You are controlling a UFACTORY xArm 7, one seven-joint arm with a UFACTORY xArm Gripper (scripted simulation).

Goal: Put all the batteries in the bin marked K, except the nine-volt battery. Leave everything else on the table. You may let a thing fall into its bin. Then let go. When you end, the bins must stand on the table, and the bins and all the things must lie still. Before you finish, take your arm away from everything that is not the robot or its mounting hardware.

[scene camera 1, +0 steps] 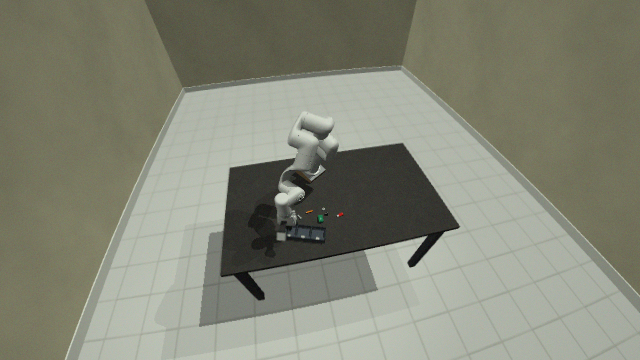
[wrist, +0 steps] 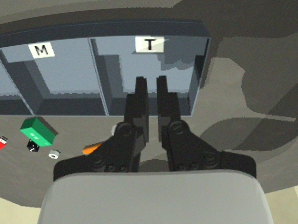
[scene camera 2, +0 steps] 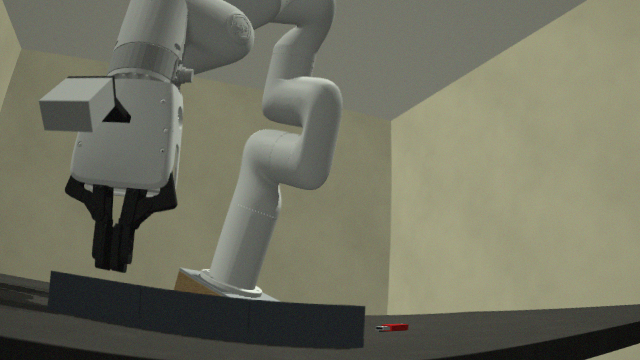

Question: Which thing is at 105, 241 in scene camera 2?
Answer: My gripper.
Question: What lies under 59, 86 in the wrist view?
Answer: A dark bin.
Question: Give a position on a dark bin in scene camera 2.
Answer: At 226, 318
